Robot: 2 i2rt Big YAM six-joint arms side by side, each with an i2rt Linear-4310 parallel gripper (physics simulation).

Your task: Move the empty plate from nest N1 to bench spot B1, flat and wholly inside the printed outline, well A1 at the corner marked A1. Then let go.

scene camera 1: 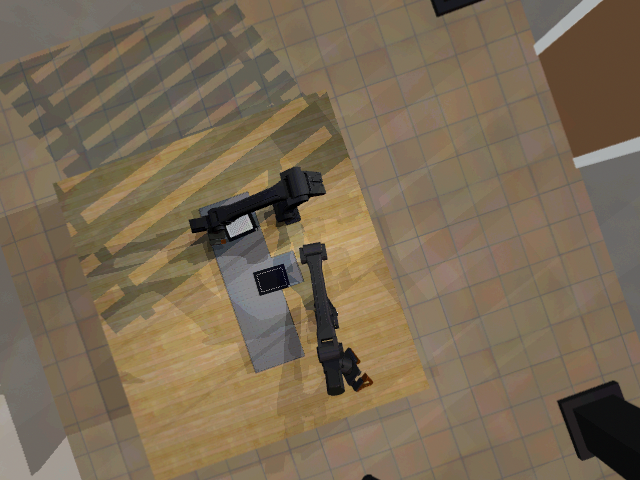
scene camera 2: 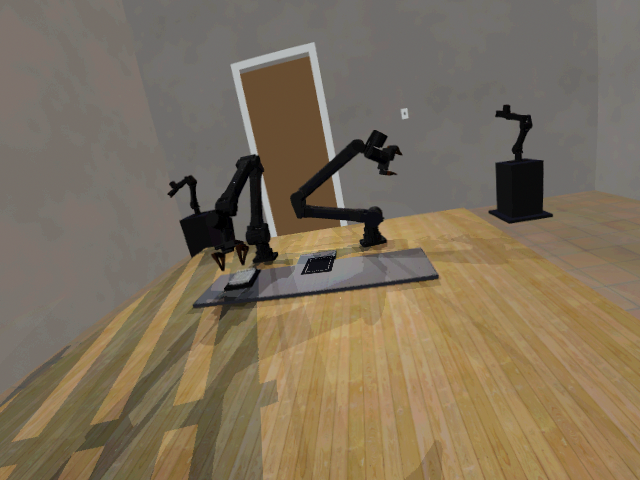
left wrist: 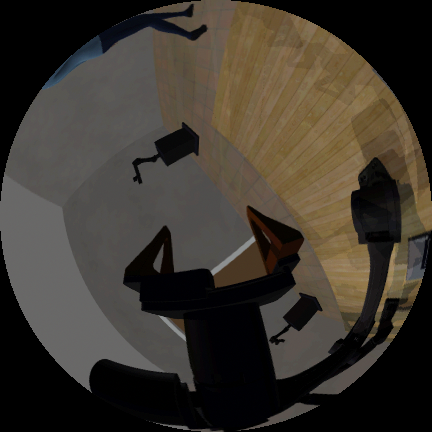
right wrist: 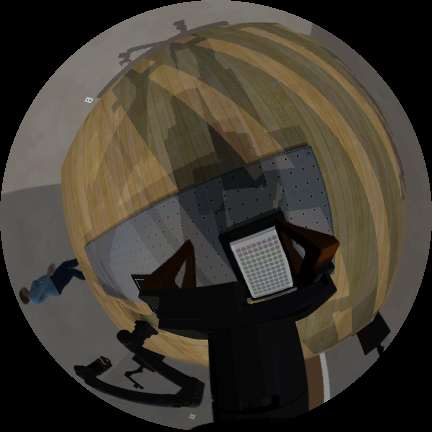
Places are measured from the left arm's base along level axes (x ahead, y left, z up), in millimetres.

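Pixels of known places: left gripper, fingertip midpoint: [scene camera 1: 365, 372] [scene camera 2: 399, 164] [left wrist: 205, 219] [right wrist: 104, 362]; right gripper, fingertip midpoint: [scene camera 1: 215, 234] [scene camera 2: 232, 268] [right wrist: 232, 233]; left arm's base at its link origin: [scene camera 2: 373, 242] [left wrist: 379, 185] [right wrist: 146, 326]; right arm's base at its link origin: [scene camera 1: 290, 212] [scene camera 2: 265, 258].
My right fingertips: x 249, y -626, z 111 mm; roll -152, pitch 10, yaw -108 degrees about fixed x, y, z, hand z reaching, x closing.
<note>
Ahead of a thing's pixels: the offset from my right fingertips to its top centre. "*": to the spot under its first point. Level surfaces: height alone.
The white plate {97 mm back, 4 mm left, 72 mm down} [scene camera 1: 240, 226] [scene camera 2: 241, 277] [right wrist: 262, 262] with a grid of wells lies flat in a black nest {* 45 mm back, 57 mm left, 97 mm down} [scene camera 2: 254, 282] on the grey perforated board {98 mm down} [scene camera 1: 263, 330] [scene camera 2: 382, 268] [right wrist: 165, 215]. Bench spot B1 {* 84 mm back, 333 mm left, 96 mm down} [scene camera 1: 270, 279] [scene camera 2: 317, 264] is a black patch with a dashed white outline, bare; the corner mark is too small to read. My right gripper [scene camera 2: 232, 266] [right wrist: 232, 233] is open and empty, a little above the plate and off to its side; in scene camera 1 the arm mostly hides it. My left gripper [scene camera 1: 362, 368] [scene camera 2: 395, 162] [left wrist: 205, 219] is open and empty, raised far from the board.
A small light grey panel {98 mm down} [scene camera 1: 295, 265] adjoins B1 on the side of the arm bases. The left arm's base [scene camera 1: 313, 252] [scene camera 2: 372, 235] stands near it on the wooden table {111 mm down} [scene camera 1: 180, 392] [scene camera 2: 413, 361]. The right arm [scene camera 1: 253, 203] reaches over the nest end of the board.
</note>
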